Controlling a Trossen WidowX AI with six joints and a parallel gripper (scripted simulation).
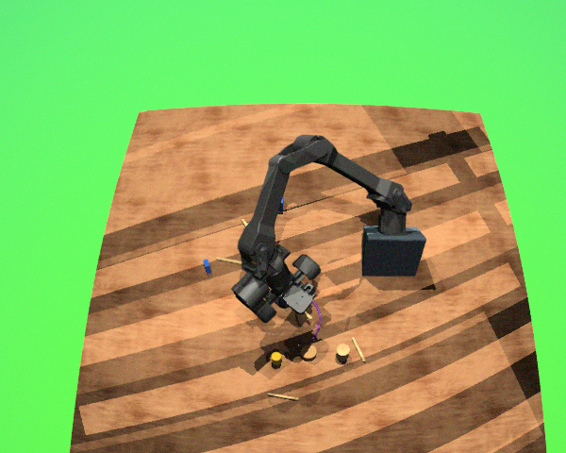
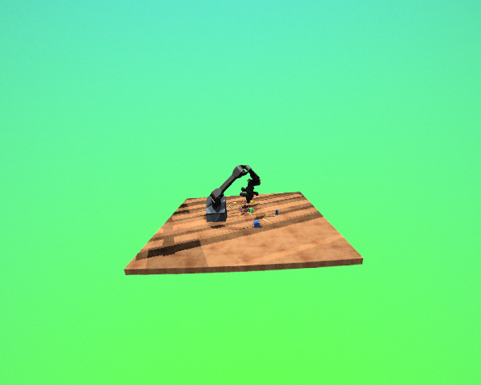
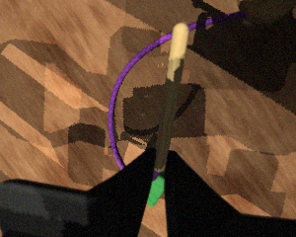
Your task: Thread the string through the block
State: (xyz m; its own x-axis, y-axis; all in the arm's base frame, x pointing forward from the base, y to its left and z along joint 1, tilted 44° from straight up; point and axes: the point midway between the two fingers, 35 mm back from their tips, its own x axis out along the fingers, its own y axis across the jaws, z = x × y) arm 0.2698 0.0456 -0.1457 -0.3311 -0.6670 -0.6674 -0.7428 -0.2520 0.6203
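The thin wooden stick lies 10 mm to the left of my gripper tip and 10 mm behind it. Also, from my gripper tip: yellow cylinder: 130 mm to the left, 50 mm below, 50 mm ahead; then green block: 50 mm below, 40 mm to the right, 20 mm ahead; then round wooden button: 120 mm to the left, 60 mm below, 30 mm behind.
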